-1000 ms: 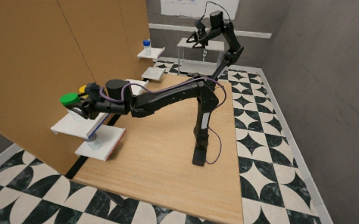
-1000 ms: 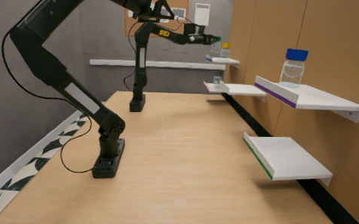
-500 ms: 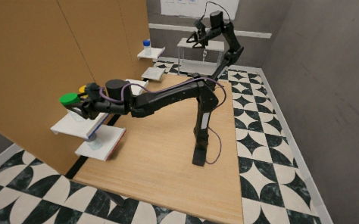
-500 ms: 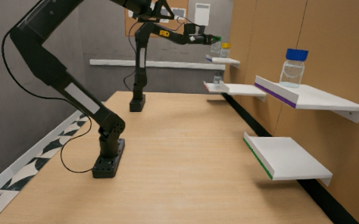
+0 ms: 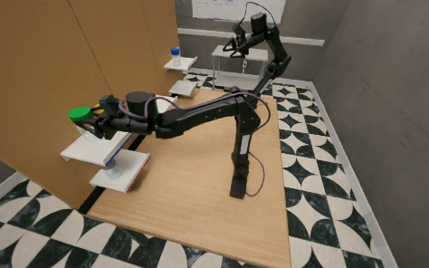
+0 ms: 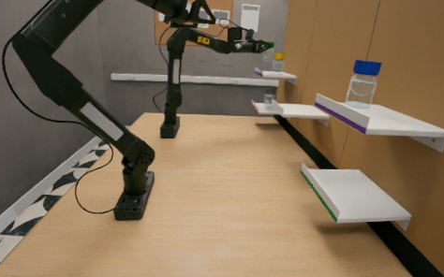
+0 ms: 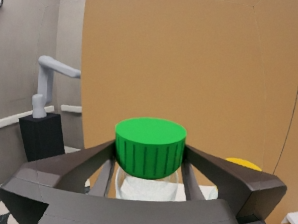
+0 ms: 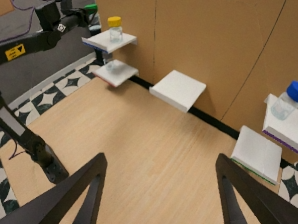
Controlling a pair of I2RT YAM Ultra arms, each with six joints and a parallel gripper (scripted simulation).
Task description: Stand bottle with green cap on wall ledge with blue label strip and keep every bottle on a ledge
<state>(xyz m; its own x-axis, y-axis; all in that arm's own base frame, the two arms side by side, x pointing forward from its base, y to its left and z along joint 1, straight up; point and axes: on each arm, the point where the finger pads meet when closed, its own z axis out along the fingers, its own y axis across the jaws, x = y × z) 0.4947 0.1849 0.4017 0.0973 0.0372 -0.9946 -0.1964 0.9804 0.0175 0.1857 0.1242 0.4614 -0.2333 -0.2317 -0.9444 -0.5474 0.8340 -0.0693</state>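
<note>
Right now my left hand is 4 cm short of the yellow-capped bottle, 10 cm to the left of it and 9 cm above it. The rest, counted from my left hand: blue-capped bottle (6 cm ahead, 77 cm to the right, 9 cm below); green-capped bottle (4 cm below).
</note>
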